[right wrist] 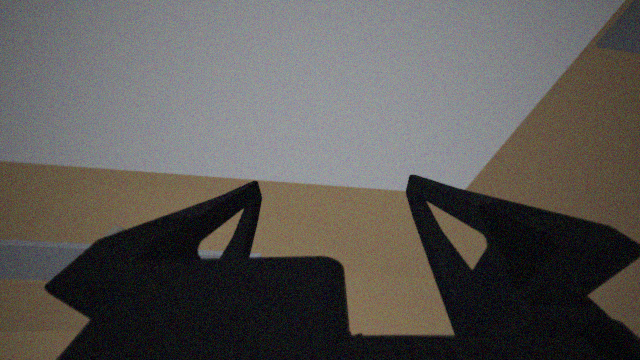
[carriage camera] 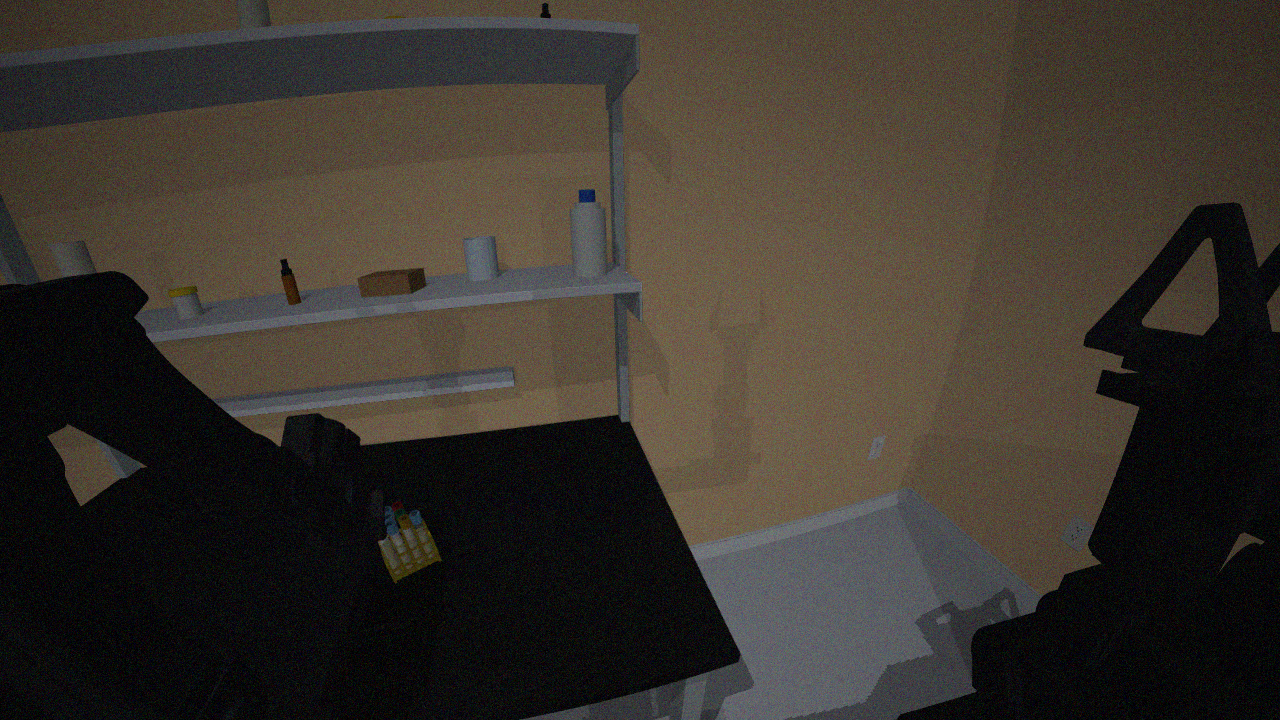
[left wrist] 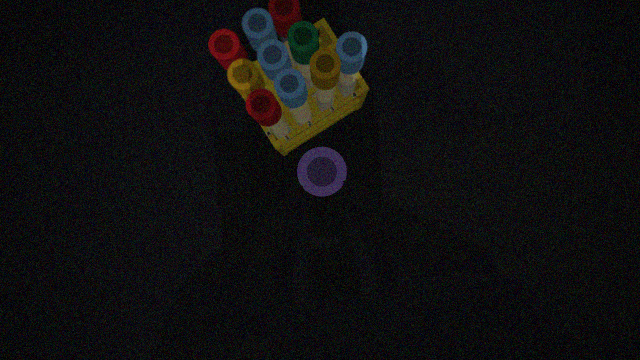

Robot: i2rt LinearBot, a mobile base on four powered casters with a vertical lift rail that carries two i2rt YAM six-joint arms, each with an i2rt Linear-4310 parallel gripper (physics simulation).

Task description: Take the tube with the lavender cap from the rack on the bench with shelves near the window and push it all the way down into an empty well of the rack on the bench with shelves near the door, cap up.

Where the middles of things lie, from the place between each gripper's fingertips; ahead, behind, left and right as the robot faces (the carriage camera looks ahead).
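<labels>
The brown box (carriage camera: 406, 281) is 140 mm below my right hand, and it is also 670 mm ahead of that hand and 770 mm to the left of it.
The same brown box is 31 cm above my left hand, 36 cm ahead of it and 8 cm to the left of it. Going by its middle, the brown box is nearer to my left hand than to my right hand.
</labels>
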